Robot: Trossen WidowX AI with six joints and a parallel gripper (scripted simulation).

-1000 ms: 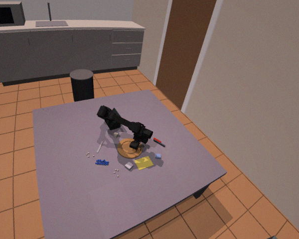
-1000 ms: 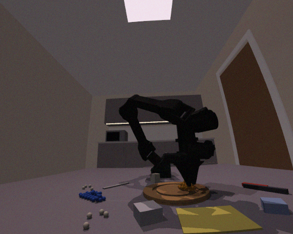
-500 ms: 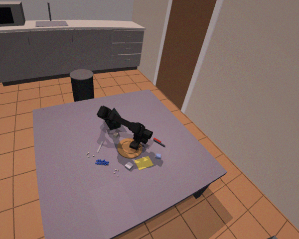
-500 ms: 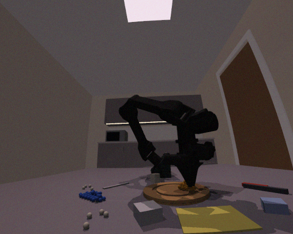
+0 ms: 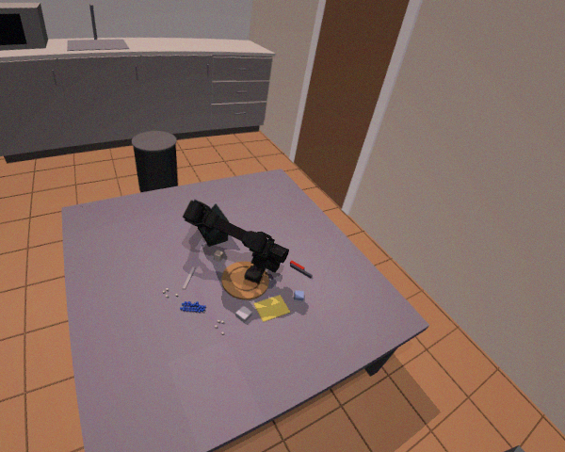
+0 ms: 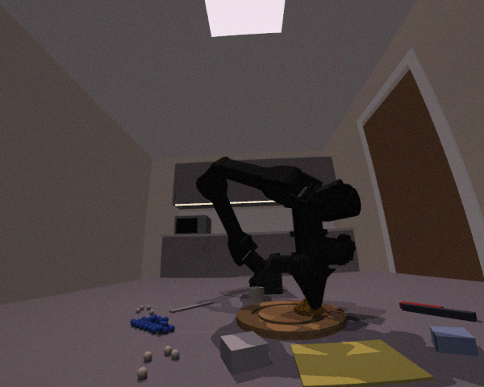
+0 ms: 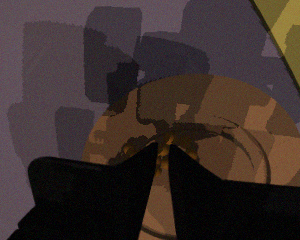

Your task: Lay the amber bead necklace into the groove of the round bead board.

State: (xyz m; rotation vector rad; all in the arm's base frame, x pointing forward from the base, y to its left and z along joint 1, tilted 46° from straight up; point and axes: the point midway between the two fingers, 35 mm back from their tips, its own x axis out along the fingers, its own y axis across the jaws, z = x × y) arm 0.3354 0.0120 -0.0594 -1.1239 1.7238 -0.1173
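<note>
The round wooden bead board lies 20 mm behind my gripper tip, 50 mm to the right of it and 10 mm below it. Round my gripper tip: blue block (160 mm ahead, 100 mm to the left, 10 mm below); then grey block (130 mm ahead, 140 mm to the right, 10 mm below); then yellow pad (150 mm ahead, 30 mm to the right, 20 mm below).
</note>
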